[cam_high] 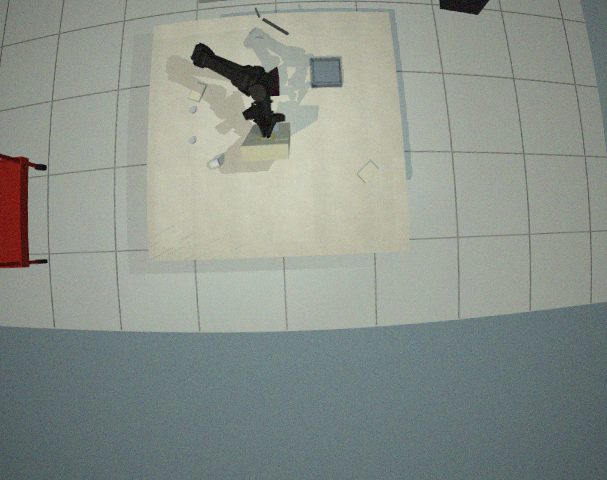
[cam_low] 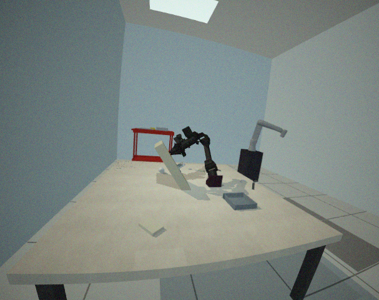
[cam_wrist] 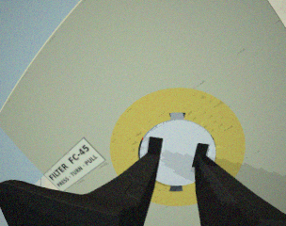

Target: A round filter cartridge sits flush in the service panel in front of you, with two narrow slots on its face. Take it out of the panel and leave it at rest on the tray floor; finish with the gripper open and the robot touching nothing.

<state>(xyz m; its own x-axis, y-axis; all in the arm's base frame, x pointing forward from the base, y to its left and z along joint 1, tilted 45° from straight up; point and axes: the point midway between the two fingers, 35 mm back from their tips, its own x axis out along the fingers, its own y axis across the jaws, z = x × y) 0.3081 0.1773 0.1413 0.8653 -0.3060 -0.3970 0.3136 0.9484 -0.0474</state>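
My gripper tip is now 10 mm short of the filter cartridge and 10 mm above it. From my gripper tip the other things lie so: service panel 30 mm behind, 80 mm below; then grey tray 440 mm behind, 250 mm to the left, 220 mm below.
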